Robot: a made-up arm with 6 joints.
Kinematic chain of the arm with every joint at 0, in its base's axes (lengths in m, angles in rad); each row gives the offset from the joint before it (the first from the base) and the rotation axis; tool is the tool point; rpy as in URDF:
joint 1: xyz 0 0 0.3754 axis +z
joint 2: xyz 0 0 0 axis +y
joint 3: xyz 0.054 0 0.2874 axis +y
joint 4: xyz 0.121 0 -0.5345 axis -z
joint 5: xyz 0 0 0 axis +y
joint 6: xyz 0.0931 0 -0.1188 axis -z
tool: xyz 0 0 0 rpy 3.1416 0 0
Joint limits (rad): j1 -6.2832..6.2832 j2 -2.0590..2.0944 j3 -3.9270..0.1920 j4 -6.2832..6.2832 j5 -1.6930..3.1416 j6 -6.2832..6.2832
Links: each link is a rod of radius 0.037 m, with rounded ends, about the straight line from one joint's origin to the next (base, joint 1, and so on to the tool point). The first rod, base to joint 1, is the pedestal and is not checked.
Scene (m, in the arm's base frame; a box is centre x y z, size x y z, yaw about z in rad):
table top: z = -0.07
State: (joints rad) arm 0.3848 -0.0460 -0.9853 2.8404 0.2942 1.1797
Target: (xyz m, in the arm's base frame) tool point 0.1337 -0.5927 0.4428
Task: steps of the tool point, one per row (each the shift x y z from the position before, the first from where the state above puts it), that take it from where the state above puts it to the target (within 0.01 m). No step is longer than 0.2 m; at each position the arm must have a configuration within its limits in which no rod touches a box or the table.
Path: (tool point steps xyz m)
1: 0.0327 -0.1813 0.0108
2: -0.0195 -0.1814 0.0109
3: -0.0692 -0.1669 0.0109
4: -0.1123 -0.1391 0.0109
5: -0.1454 -0.1005 0.0110
6: -0.1661 -0.0545 0.0111

